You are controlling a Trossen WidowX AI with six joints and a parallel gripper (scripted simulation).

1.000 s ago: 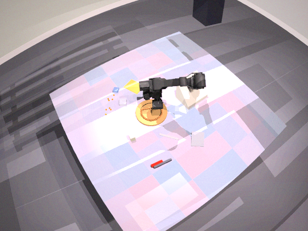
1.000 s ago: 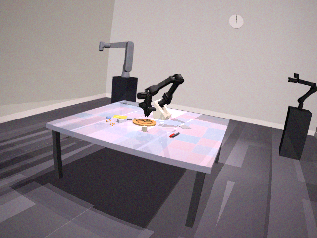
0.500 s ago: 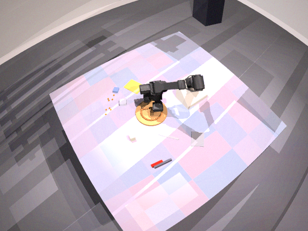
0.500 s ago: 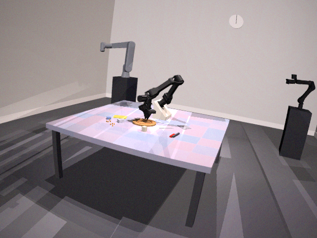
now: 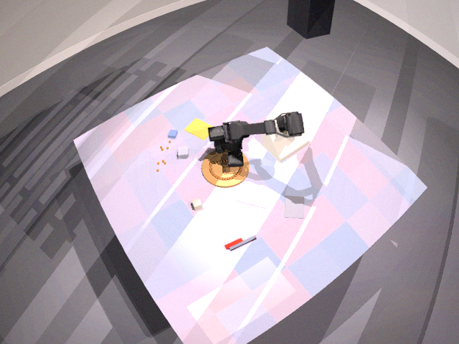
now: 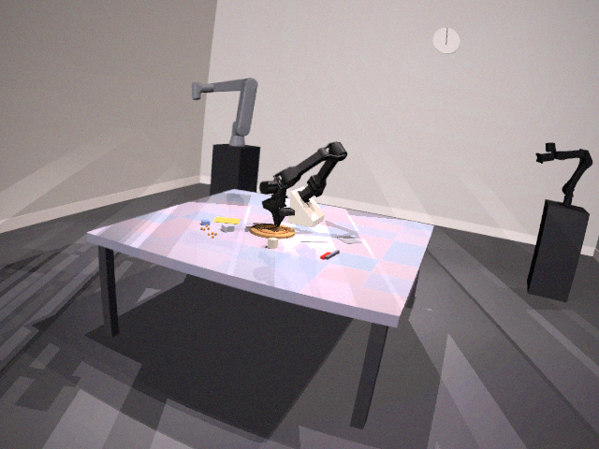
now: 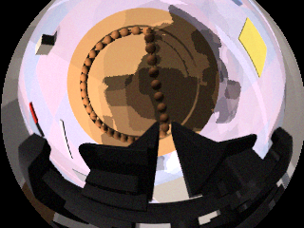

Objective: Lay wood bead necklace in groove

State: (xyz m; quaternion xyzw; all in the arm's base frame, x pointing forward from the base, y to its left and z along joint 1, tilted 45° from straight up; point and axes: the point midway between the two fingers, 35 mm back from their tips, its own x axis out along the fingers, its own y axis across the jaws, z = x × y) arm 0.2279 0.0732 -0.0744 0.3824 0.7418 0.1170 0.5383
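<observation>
My gripper tip is 50 mm short of the round bead board, 10 mm to the right of it and 10 mm above it. The rest, counted from my gripper tip: white block (180 mm ahead, 150 mm to the right); then thin rod (40 mm ahead, 220 mm to the left, 10 mm below); then yellow sheet (50 mm ahead, 240 mm to the right, 10 mm below).
</observation>
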